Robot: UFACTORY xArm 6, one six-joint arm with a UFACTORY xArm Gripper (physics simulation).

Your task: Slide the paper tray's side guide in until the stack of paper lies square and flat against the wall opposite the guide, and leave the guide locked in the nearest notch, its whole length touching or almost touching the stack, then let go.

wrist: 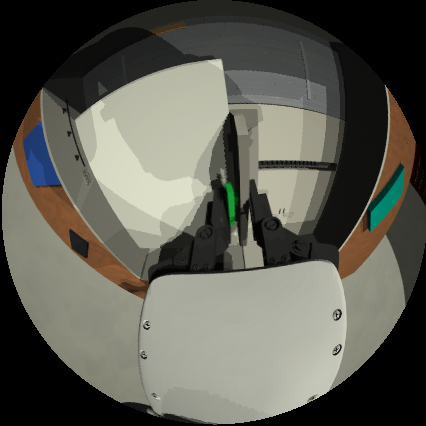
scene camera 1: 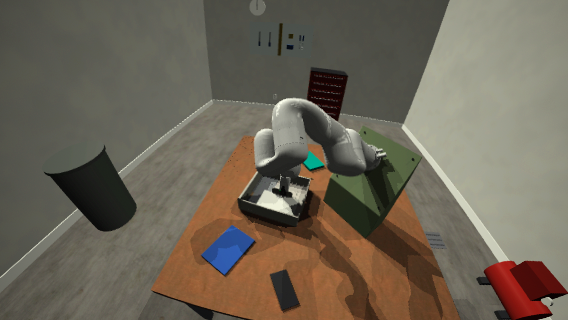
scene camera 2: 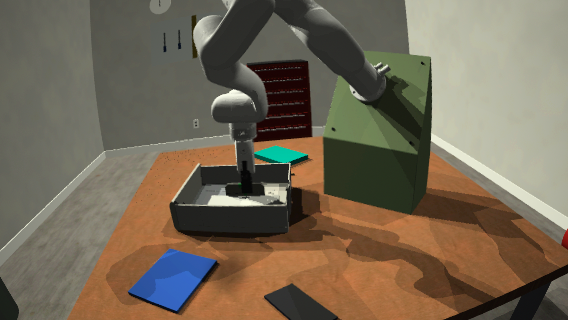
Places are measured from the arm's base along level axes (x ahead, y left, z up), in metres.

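Pixels of known places: gripper, fingertip midpoint: [wrist: 236, 195] [scene camera 1: 283, 193] [scene camera 2: 247, 190]; arm's base at its link origin: [scene camera 1: 368, 157] [scene camera 2: 368, 84].
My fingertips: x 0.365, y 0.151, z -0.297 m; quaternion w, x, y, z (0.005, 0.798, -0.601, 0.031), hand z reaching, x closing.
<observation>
For each thing: its top centre in the pictures, then the offset to it from my fingertips.
- grey paper tray at its top centre: [wrist: 238, 180] [scene camera 2: 232, 179] [scene camera 1: 276, 186] dx +0.039, dy +0.008, dz +0.040 m
- white paper stack at its top centre: [wrist: 155, 185] [scene camera 2: 240, 206] [scene camera 1: 277, 204] dx -0.001, dy +0.076, dz -0.015 m
- upright side guide at its top centre: [wrist: 231, 209] [scene camera 2: 243, 183] [scene camera 1: 281, 190] dx +0.007, dy +0.007, dz +0.027 m
- toothed slot at its top centre: [wrist: 228, 160] dx +0.008, dy +0.004, dz -0.053 m
- teal pad at its top centre: [wrist: 389, 201] [scene camera 2: 279, 153] [scene camera 1: 309, 159] dx -0.003, dy -0.444, dz -0.038 m
- blue pad at its top centre: [scene camera 2: 172, 276] [wrist: 35, 158] [scene camera 1: 228, 247] dx +0.080, dy +0.402, dz -0.048 m
- black slab at its top centre: [scene camera 2: 299, 306] [wrist: 77, 246] [scene camera 1: 284, 288] dx -0.227, dy +0.439, dz -0.048 m
The grey paper tray [scene camera 1: 267, 215] [scene camera 2: 230, 218] stands on the table. The white paper stack [scene camera 1: 272, 201] [scene camera 2: 235, 201] [wrist: 155, 135] lies flat in it, its left edge along the marked wall [wrist: 57, 127] in the wrist view. The upright side guide [scene camera 2: 258, 190] [wrist: 242, 137] stands at the stack's right edge; shadow hides whether they touch along the whole length. My gripper [scene camera 1: 283, 190] [scene camera 2: 245, 189] [wrist: 236, 195] points down into the tray, shut on the guide, with its green tab [wrist: 230, 200] between the fingers. The notch engagement is hidden.
A toothed slot [wrist: 297, 164] runs right of the guide in the wrist view. A green block [scene camera 1: 350, 200] [scene camera 2: 370, 170] stands right of the tray. A teal pad [scene camera 1: 313, 161] [scene camera 2: 281, 154] lies behind; a blue pad [scene camera 1: 228, 249] [scene camera 2: 172, 280] and black slab [scene camera 1: 284, 290] [scene camera 2: 300, 302] lie in front.
</observation>
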